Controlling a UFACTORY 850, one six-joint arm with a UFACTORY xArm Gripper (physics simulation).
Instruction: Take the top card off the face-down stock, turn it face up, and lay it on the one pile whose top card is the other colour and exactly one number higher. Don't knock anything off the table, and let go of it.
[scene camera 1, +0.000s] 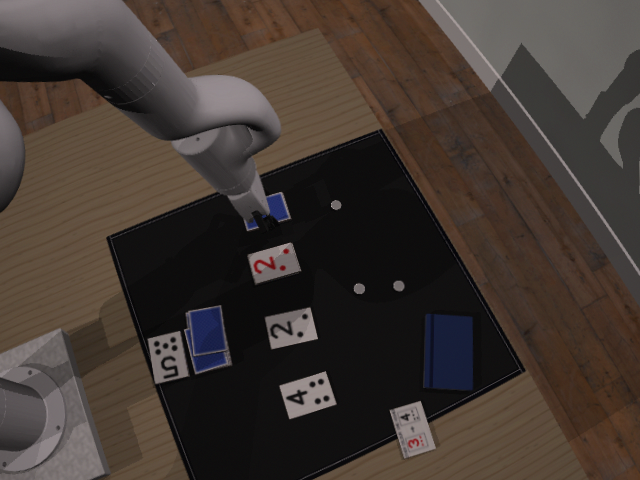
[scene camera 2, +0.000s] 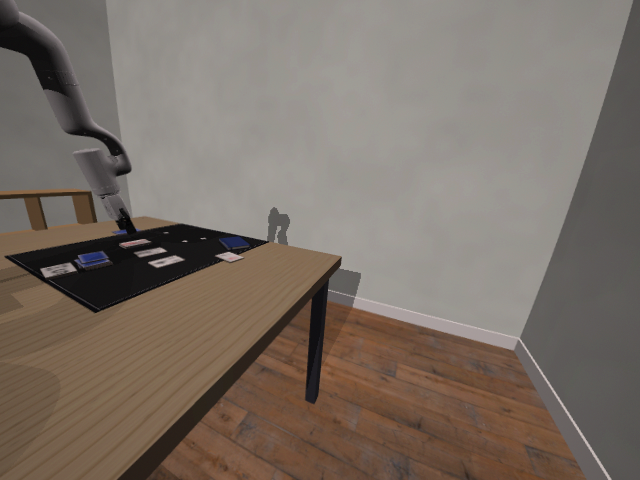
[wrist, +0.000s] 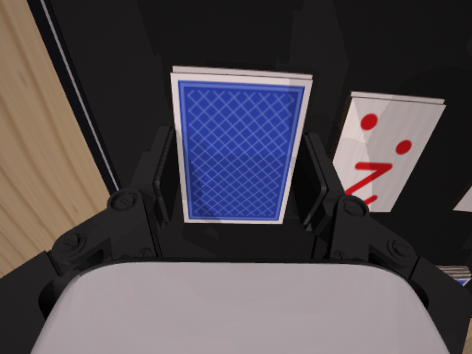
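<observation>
A squared pair of blue-backed cards (scene camera 1: 279, 206) (scene camera 2: 118, 232) (wrist: 240, 115) lies face down near the mat's far edge. My gripper (scene camera 1: 266, 222) (scene camera 2: 128, 227) (wrist: 237, 149) is closed in to card width, its fingers against the pair's two long edges. The face-down pile (scene camera 1: 208, 329) (scene camera 2: 92, 256) near the robot base has its top card shifted from those below. A red 2 (scene camera 1: 273, 264) (scene camera 2: 135, 243) (wrist: 387, 150), a black 2 (scene camera 1: 291, 328) (scene camera 2: 150, 252) and a black 4 (scene camera 1: 308, 395) (scene camera 2: 165, 261) lie face up in a row.
A black 5 (scene camera 1: 168, 357) (scene camera 2: 58, 269) lies beside the face-down pile. A dark blue box (scene camera 1: 450, 351) (scene camera 2: 234, 242), small white discs (scene camera 1: 336, 205) (scene camera 1: 359, 288) (scene camera 1: 398, 285) and a red 3 to black 4 example card (scene camera 1: 412, 429) (scene camera 2: 229, 256) lie on or near the black mat.
</observation>
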